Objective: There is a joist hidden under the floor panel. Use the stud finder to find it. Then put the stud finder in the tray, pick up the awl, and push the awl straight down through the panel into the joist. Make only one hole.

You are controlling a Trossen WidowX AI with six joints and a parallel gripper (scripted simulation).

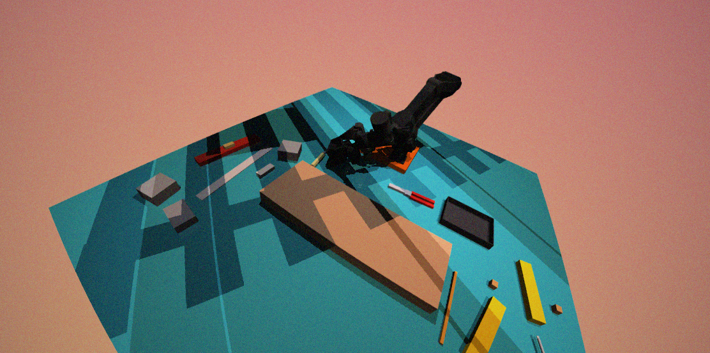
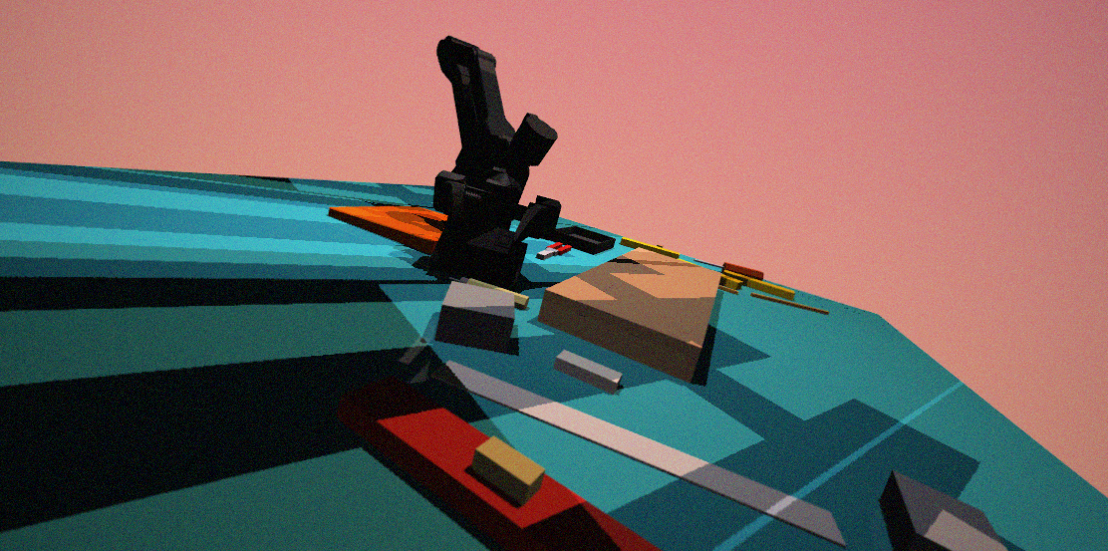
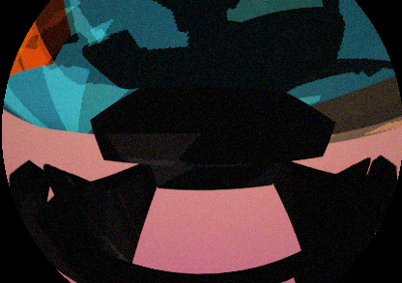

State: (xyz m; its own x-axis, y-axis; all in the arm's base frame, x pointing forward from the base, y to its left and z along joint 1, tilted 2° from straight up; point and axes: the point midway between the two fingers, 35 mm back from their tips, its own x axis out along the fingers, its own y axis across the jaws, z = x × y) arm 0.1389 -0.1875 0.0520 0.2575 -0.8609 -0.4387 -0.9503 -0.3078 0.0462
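The stud finder lies 1 cm to the left of my gripper tip, 1 cm below it and 1 cm ahead of it. Round my gripper tip: white block 20 cm ahead, 14 cm to the right, 6 cm below; green light 3 cm ahead; awl 6 cm below, 4 cm to the right, 2 cm ahead.
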